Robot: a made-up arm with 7 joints. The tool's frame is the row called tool. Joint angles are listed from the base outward. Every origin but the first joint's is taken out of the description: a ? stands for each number. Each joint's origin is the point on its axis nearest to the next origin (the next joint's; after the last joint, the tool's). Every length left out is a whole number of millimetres.
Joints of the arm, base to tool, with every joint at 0 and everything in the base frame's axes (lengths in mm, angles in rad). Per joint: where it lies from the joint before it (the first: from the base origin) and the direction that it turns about. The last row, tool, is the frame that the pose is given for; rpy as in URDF.
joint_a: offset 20 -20 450 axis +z
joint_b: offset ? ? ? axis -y
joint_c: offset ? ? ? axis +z
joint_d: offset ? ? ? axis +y
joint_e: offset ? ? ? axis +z
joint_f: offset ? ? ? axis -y
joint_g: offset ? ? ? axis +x
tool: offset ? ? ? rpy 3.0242 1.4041 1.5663
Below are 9 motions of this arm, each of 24 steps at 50 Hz.
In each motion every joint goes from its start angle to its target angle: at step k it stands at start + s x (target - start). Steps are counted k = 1, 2, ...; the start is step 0. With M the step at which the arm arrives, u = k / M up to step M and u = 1 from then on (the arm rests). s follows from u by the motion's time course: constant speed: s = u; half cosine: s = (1 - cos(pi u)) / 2; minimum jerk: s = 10 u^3 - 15 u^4 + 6 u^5.
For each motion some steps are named. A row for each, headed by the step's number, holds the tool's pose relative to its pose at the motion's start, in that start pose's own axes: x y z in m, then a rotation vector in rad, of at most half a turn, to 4 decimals.
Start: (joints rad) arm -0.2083 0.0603 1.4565 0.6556 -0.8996 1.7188 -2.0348
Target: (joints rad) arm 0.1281 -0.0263 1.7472 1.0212 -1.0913 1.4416 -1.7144
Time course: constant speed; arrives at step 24
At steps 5, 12, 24:
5: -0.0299 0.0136 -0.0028 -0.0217 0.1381 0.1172
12: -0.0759 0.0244 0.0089 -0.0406 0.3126 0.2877
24: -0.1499 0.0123 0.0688 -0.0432 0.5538 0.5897

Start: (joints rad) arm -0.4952 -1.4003 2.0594 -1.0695 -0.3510 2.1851 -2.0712
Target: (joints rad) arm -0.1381 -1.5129 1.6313 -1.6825 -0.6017 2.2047 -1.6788
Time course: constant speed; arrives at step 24
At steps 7, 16, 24:
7: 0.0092 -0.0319 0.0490 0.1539 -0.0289 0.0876
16: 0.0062 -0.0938 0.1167 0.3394 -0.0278 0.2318
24: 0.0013 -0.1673 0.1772 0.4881 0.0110 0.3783

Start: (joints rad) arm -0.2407 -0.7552 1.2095 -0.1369 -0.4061 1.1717 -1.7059
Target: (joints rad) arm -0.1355 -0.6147 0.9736 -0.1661 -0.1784 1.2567 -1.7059
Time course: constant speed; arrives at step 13
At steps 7, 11, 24:
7: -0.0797 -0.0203 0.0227 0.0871 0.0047 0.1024
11: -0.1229 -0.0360 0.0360 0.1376 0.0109 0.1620
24: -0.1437 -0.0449 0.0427 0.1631 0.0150 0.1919

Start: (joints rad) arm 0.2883 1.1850 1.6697 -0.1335 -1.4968 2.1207 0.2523
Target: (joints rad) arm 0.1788 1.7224 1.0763 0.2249 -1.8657 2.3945 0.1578
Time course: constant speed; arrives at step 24
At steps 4, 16, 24:
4: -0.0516 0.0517 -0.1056 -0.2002 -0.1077 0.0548
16: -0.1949 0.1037 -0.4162 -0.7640 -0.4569 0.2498
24: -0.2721 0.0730 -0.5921 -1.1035 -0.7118 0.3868

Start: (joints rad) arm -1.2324 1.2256 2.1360 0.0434 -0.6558 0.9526 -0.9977
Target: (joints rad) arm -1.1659 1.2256 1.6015 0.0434 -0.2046 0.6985 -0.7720
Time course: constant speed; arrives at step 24
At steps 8, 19, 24:
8: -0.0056 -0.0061 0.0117 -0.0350 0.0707 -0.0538
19: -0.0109 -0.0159 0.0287 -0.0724 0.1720 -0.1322
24: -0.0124 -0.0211 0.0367 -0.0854 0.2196 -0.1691

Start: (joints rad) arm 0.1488 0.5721 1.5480 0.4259 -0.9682 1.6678 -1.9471
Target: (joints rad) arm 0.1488 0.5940 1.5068 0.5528 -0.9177 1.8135 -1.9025
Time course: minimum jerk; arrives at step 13
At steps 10, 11, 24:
10: -0.0563 0.0001 -0.0179 0.0821 0.0503 0.0840
11: -0.0596 -0.0001 -0.0192 0.0866 0.0537 0.0890
24: -0.0613 -0.0002 -0.0199 0.0890 0.0554 0.0915

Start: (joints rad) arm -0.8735 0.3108 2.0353 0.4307 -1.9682 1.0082 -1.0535
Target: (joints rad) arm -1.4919 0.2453 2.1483 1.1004 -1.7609 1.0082 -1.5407
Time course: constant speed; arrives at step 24
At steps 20, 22, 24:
20: -0.3461 0.0923 -0.3921 -0.4006 -0.8833 0.3600
22: -0.3630 0.0938 -0.4420 -0.4475 -0.9612 0.4026
24: -0.3764 0.0936 -0.4925 -0.4957 -1.0365 0.4468

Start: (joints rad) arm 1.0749 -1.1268 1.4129 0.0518 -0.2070 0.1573 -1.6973
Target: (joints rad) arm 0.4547 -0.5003 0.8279 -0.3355 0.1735 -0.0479 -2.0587
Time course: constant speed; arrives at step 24
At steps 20, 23, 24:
20: -0.5739 -0.6779 -0.4333 0.6727 -0.6138 -0.6163
23: -0.6817 -0.6973 -0.5415 0.7418 -0.7146 -0.7497
24: -0.7175 -0.6976 -0.5780 0.7619 -0.7483 -0.7967

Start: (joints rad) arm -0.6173 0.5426 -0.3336 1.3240 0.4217 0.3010 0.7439
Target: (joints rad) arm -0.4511 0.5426 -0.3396 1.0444 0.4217 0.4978 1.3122
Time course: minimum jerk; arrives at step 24
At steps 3, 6, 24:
3: 0.0005 -0.0017 -0.0018 -0.0065 0.0063 0.0023
6: 0.0033 -0.0108 -0.0112 -0.0422 0.0411 0.0137
24: 0.0292 -0.1151 -0.0803 -0.4316 0.4347 0.0121

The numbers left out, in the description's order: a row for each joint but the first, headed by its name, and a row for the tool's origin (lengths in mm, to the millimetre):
joint_b: -10 -100 0
joint_c: 0 0 540
joint_d: 20 20 0
joint_e: -10 0 520
joint_f: -20 -120 0
joint_g: -10 0 130
tool: 0 -10 0

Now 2 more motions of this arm.
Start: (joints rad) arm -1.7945 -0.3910 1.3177 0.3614 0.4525 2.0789 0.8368
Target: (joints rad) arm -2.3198 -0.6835 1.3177 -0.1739 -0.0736 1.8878 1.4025
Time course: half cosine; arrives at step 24
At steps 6, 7, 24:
6: -0.0501 0.0279 -0.0690 -0.0970 -0.0423 0.0056
7: -0.0656 0.0351 -0.0942 -0.1290 -0.0579 0.0067
24: -0.1776 -0.0110 -0.5787 -0.6111 -0.3941 0.0025

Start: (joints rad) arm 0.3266 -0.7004 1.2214 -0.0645 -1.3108 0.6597 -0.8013
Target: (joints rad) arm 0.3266 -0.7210 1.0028 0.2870 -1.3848 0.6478 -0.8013
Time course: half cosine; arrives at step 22
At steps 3, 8, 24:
3: -0.0075 0.0040 -0.0083 -0.0022 -0.0198 -0.0068
8: -0.0445 0.0275 -0.0561 -0.0152 -0.1276 -0.0457
24: -0.1097 0.1070 -0.2127 -0.0614 -0.4307 -0.1700

